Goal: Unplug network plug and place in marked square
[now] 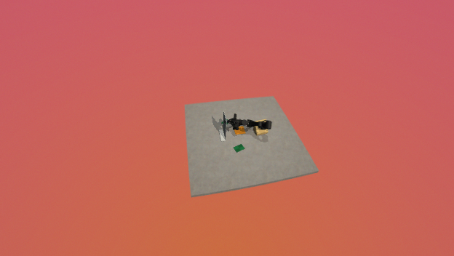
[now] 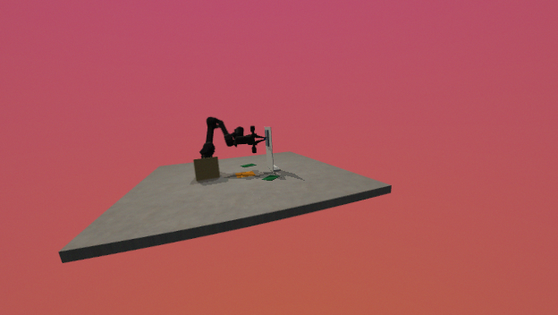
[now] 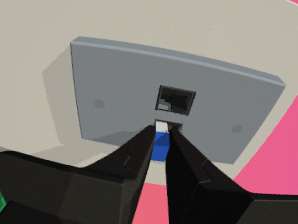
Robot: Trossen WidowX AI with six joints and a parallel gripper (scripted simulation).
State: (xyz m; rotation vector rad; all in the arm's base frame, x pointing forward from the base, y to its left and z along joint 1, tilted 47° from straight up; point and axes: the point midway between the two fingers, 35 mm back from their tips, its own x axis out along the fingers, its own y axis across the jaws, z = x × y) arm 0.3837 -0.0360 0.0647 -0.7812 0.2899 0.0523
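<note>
My gripper tip is now right at the network plug. From my gripper tip the other things lie so: orange square (170 mm behind, 60 mm to the right, 220 mm below); upright panel (20 mm ahead, 80 mm below).
</note>
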